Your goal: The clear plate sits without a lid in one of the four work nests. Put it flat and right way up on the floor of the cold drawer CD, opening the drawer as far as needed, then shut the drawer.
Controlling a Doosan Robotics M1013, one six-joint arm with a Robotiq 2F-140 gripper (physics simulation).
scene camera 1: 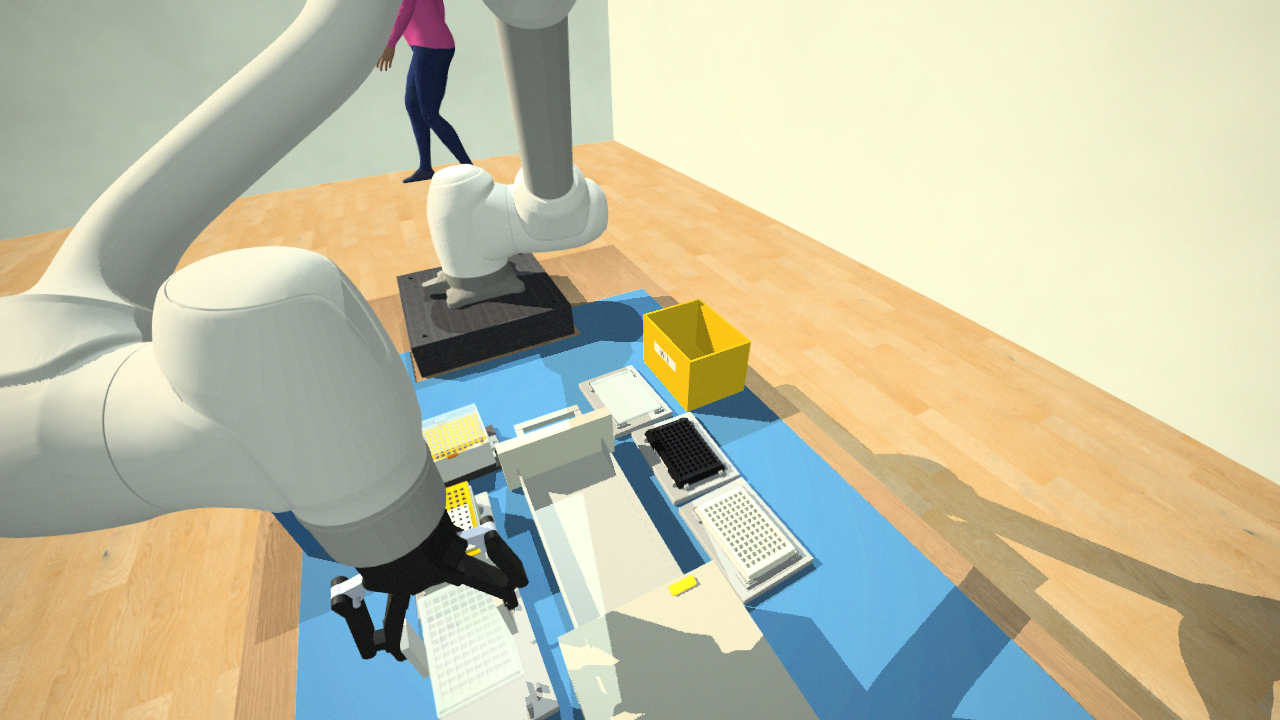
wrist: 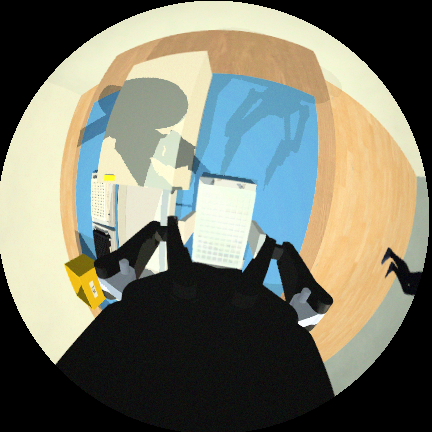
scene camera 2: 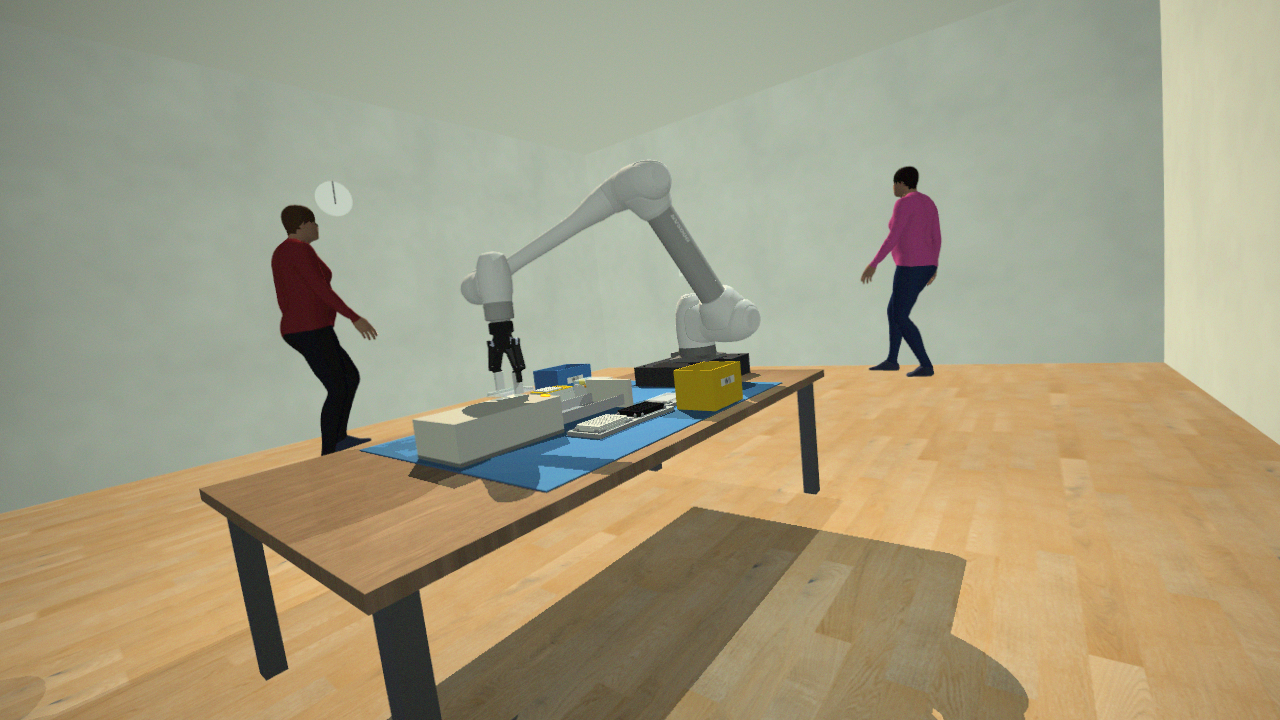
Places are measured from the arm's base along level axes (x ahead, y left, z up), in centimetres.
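Where they show: gripper, fingertip midpoint: (scene camera 1: 469,641) (wrist: 221,224) (scene camera 2: 510,393); arm's base, link origin: (scene camera 1: 480,283) (scene camera 2: 698,359).
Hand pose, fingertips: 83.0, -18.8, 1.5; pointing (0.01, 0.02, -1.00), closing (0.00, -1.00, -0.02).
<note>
Each offset is from my fingertips to the centre of the thing, as dx, dy, dz. "pt": to the spot under its first point.
The clear plate {-0.5, +0.0, +0.5} (scene camera 1: 471,637) (wrist: 224,225), without a lid, is between my gripper's fingers. My gripper (scene camera 1: 452,626) (scene camera 2: 508,386) (wrist: 221,224) is shut on its two long sides and holds it about level, a little above a work nest {-0.6, +0.2, -8.1} (scene camera 1: 539,696). The cold drawer {pt -11.0, +20.8, -7.4} (scene camera 1: 608,523) (wrist: 142,207) stands open beside it, pulled out of its cream housing (scene camera 1: 689,667) (scene camera 2: 487,431) (wrist: 192,115). The drawer's front panel (scene camera 1: 556,445) with its handle faces the arm base. The part of the drawer floor that shows is bare; the rest is hidden under the housing.
Beyond the drawer are a white plate {-0.9, +37.6, -7.3} (scene camera 1: 745,532), a black plate {-18.0, +37.8, -7.3} (scene camera 1: 684,450), a pale plate {-35.5, +34.9, -7.6} (scene camera 1: 626,396) and a yellow bin {-36.1, +50.9, -3.2} (scene camera 1: 693,376) (scene camera 2: 707,386). A yellow tip rack {-35.2, +2.7, -5.3} (scene camera 1: 454,436) stands near the drawer front. A blue bin {-35.9, -13.7, -3.2} (scene camera 2: 547,374) stands behind. Two people stand beyond the table.
</note>
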